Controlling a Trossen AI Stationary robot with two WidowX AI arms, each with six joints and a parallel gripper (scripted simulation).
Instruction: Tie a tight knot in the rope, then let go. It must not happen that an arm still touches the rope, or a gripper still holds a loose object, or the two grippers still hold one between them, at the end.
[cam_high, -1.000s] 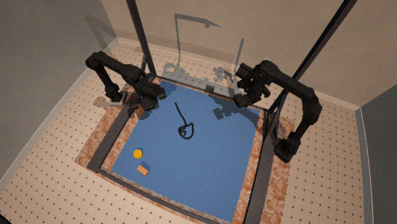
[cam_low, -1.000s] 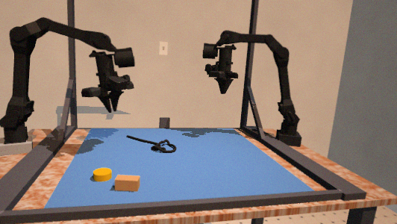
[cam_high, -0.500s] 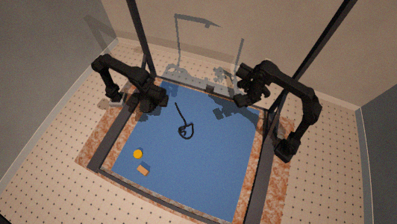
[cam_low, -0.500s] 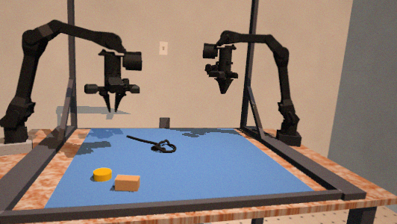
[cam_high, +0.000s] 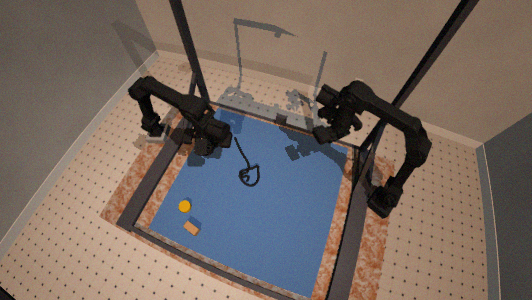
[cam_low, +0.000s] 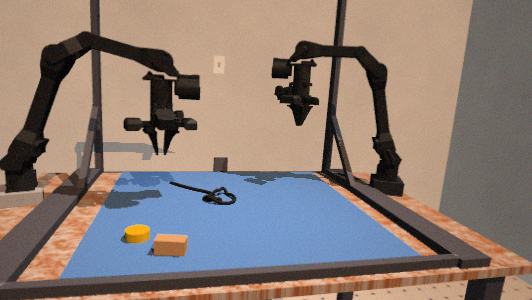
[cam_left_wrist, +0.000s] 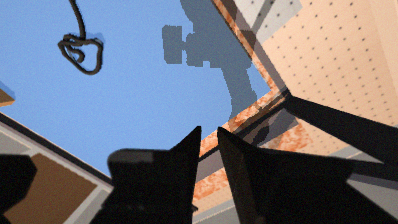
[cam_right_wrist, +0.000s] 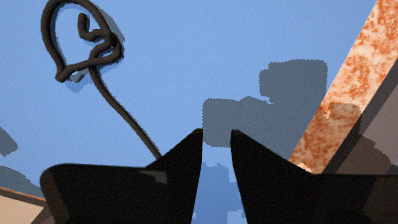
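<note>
The blue mat is 6 cm ahead of my right hand, 21 cm to the left of it and 17 cm below it. From my right hand the other things lie so: yellow disc: 24 cm ahead, 4 cm to the right, 15 cm below; then orange block: 32 cm ahead, 3 cm to the left, 15 cm below.
</note>
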